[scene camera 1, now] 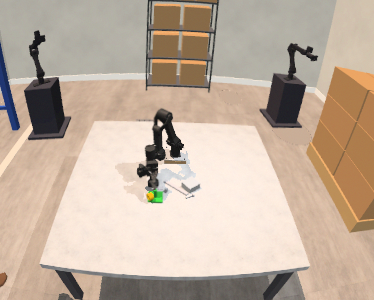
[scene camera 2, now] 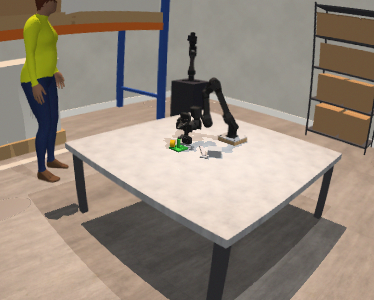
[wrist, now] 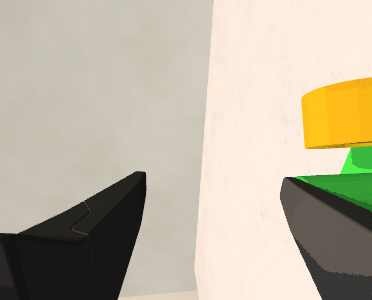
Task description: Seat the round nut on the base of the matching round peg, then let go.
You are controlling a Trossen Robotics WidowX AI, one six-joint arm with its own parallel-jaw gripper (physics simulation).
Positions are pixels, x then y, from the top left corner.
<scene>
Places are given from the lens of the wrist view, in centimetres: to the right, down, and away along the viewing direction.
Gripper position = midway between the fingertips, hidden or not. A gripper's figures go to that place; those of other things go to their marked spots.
my gripper [wrist: 213,184]: 1, 1, 11
round nut [wrist: 329,113]: 6, -2, 10
green base plate [wrist: 344,185]: 6, 1, 10
</scene>
